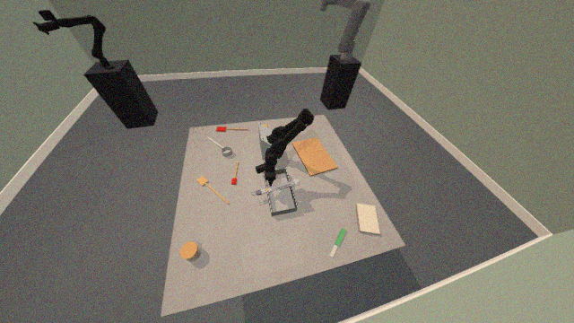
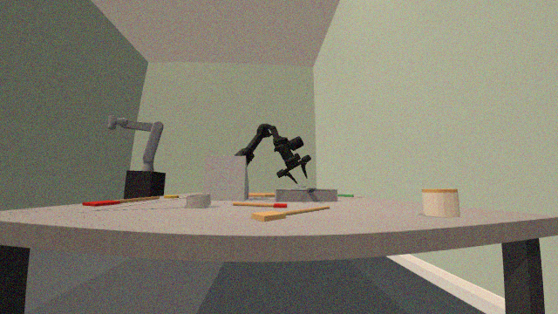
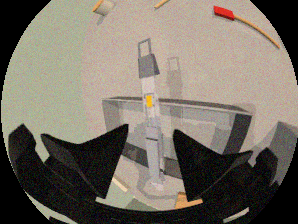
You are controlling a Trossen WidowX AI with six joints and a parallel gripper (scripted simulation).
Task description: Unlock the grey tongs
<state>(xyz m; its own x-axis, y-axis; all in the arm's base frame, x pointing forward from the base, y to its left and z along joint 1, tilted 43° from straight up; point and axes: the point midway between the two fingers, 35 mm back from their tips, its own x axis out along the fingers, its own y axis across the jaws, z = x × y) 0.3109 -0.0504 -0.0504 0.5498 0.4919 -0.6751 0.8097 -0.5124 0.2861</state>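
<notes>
My gripper tip is 3 cm to the left of the yellow lock piece, 3 cm above it and 2 cm short of it. Also, from my gripper tip: red brush 21 cm to the right, 19 cm behind, 9 cm below; then wooden board 41 cm to the left, 24 cm behind, 9 cm below; then roasting tin 7 cm below, 5 cm to the left, 2 cm ahead.
</notes>
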